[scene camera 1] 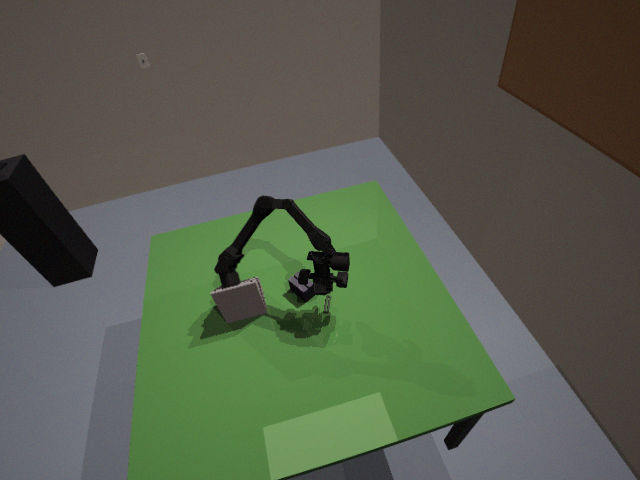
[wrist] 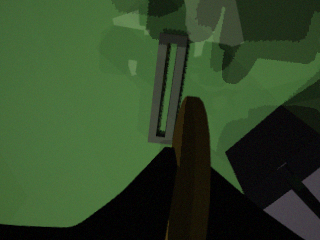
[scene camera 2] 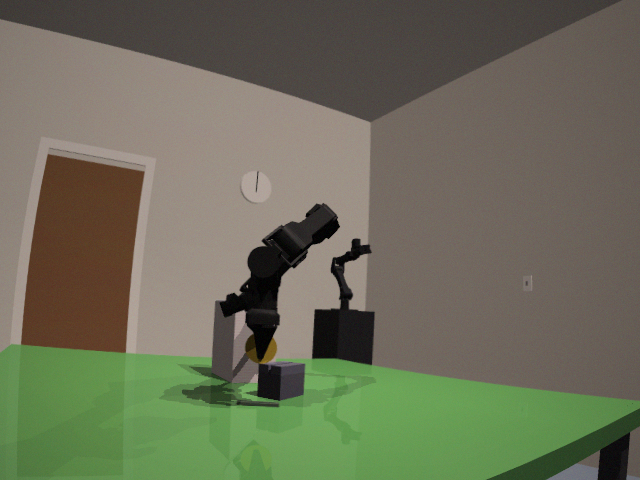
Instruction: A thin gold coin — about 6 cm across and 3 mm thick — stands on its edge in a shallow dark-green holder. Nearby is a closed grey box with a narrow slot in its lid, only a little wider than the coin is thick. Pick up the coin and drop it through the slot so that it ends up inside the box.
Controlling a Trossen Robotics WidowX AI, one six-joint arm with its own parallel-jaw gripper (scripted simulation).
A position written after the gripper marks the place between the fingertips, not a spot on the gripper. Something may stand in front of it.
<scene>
The gripper (scene camera 2: pixel 260 358) carries a coin.
</scene>
